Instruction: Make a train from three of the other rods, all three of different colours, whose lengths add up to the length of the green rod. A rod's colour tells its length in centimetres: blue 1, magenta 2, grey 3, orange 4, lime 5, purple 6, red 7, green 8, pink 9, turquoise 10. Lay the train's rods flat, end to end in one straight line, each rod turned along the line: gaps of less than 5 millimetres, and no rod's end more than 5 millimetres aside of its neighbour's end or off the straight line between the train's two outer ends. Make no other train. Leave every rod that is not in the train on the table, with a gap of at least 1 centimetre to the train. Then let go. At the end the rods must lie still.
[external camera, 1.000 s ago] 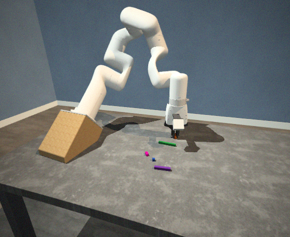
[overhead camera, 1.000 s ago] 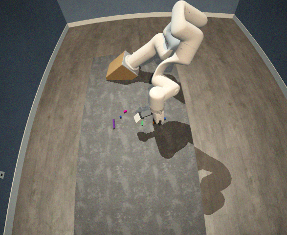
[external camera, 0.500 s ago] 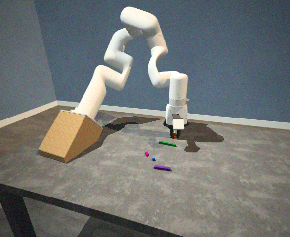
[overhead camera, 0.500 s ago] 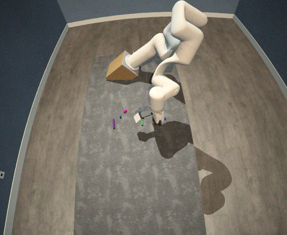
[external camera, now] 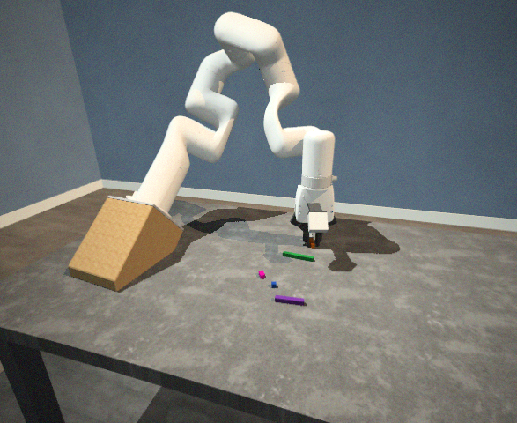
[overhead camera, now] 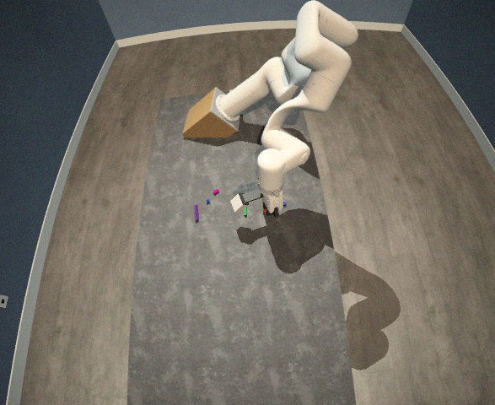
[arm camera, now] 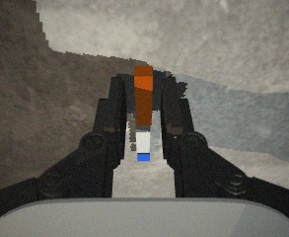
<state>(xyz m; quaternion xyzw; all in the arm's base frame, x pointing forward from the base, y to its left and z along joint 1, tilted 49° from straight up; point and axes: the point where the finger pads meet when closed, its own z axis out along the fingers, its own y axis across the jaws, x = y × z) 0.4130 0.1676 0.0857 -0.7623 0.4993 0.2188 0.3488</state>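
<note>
Right now the orange rod is 20 mm below my hand. Round my hand: magenta rod (70 mm behind, 200 mm to the right, 20 mm below); then green rod (10 mm behind, 80 mm to the right, 20 mm below); then grey rod (10 mm behind, 30 mm to the left, 20 mm below).
</note>
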